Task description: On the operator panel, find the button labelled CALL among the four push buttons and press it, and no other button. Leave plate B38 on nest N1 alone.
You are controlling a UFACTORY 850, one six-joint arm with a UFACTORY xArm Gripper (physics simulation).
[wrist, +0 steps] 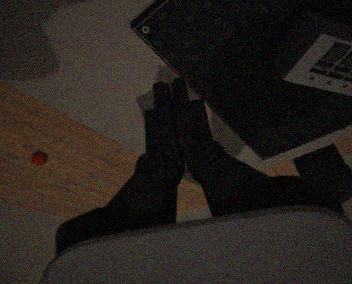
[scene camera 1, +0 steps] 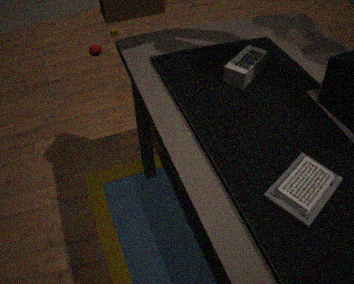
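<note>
The operator panel point(scene camera 1: 245, 66) point(wrist: 301, 75) is a pale box with dark label fields on its top face, at the far part of the black board in the scene view and at the right edge of the wrist view. Small dark dots show along one side of its face; the labels are too blurred to read, so I cannot tell which is CALL. My gripper point(wrist: 174, 99) is shut and empty, with its fingertips in view left of the panel and apart from it. Plate B38 point(scene camera 1: 306, 183) lies on nest N1 point(scene camera 1: 307, 217), nearer the front in the scene view.
The black board point(scene camera 1: 200, 90) point(wrist: 235, 95) lies on the pale table point(scene camera 1: 172, 135) point(wrist: 95, 45). A dark shape point(scene camera 1: 341, 82) stands at the right edge of the scene view. A red ball point(scene camera 1: 95, 49) point(wrist: 39, 158) and a small yellow object point(scene camera 1: 114, 32) are on the floor.
</note>
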